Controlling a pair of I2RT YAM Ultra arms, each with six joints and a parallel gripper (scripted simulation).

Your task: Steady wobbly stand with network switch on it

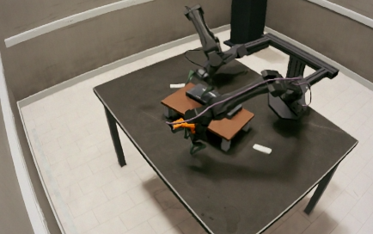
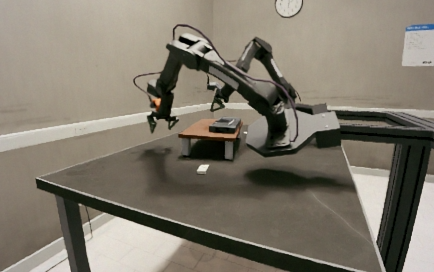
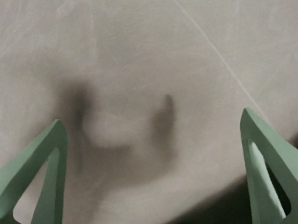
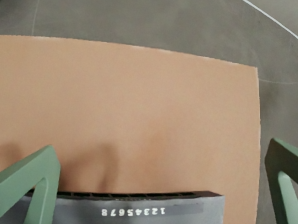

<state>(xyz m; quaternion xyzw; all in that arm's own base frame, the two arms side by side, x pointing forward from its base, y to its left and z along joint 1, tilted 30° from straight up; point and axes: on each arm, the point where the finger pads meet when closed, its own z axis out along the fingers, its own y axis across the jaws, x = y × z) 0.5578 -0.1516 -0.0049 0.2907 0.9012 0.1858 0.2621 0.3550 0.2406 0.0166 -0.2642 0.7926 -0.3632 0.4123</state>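
The white wedge is 31 cm behind my left hand, 18 cm to the left of it and 9 cm below it. Also, from my left hand: dark network switch 28 cm behind, 15 cm to the right, 2 cm above; then brown stand 23 cm behind, 14 cm to the right, 5 cm below.
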